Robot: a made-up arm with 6 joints.
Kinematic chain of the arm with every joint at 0, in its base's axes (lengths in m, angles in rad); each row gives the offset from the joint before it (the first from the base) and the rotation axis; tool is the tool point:
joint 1: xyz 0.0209 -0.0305 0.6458 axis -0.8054 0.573 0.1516
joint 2: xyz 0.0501 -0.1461 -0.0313 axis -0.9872 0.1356 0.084
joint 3: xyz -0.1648 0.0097 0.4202 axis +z
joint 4: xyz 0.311 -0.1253 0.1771 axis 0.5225 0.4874 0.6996
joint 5: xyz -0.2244 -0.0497 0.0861 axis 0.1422 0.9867 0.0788
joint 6: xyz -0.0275 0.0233 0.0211 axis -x
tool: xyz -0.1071 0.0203 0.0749
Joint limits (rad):
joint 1: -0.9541..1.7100
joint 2: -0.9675..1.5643
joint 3: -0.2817..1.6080
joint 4: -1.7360..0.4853
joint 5: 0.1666..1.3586
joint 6: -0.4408..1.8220
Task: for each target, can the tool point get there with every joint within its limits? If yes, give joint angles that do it. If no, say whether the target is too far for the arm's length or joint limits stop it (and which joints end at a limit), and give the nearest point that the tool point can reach.
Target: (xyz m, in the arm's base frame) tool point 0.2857 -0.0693 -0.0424
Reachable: no: joint limits stop it (at a limit: joint 2, joint 3, joint 4) | nearest point 0.0324 0.0536 0.2498 | short by 0.406 m
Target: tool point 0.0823 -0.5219 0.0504
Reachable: no: joint limits stop it (at a limit: joint 1, joint 2, joint 4, joint 5, joint 6) | nearest point -0.1576 -0.7501 0.1106 | short by 0.337 m
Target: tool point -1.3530 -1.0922 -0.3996
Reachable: no: too far | nearest point -0.3418 -0.7989 0.1366 | short by 1.181 m
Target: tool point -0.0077 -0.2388 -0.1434
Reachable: no: joint limits stop it (at a limit: joint 2, joint 4, joint 5, joint 6) | nearest point -0.2665 -0.0390 -0.0400 | short by 0.343 m
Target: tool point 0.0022 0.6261 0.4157
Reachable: yes | joints 0.9922 1.1951 0.3964 -0.0817 1.0704 0.7111
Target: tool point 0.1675 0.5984 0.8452
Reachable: yes | joints 1.1000 0.4013 0.6538 -0.5256 1.0268 0.7968
